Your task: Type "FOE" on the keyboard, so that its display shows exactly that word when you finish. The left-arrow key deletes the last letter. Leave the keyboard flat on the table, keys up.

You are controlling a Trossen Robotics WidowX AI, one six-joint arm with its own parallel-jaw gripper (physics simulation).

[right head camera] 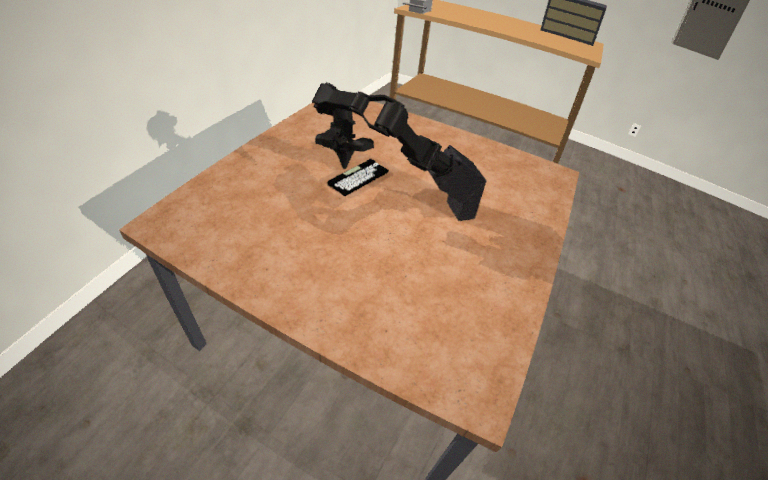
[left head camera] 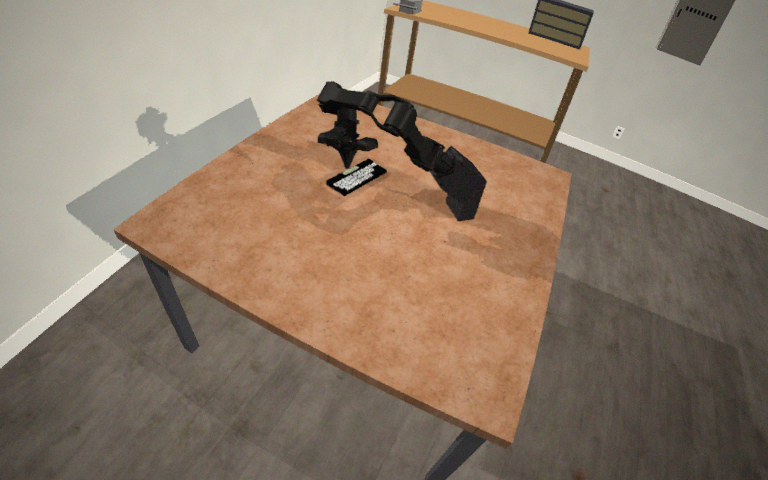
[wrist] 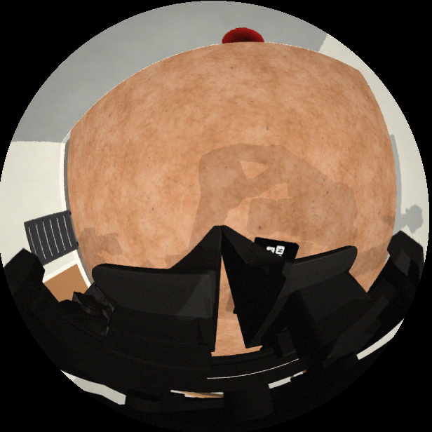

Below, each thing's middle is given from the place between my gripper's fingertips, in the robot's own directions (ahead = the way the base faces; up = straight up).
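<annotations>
Black keyboard [right head camera: 366, 172]: from my hand, 70 mm ahead, 190 mm to the right, 170 mm below.
</annotations>
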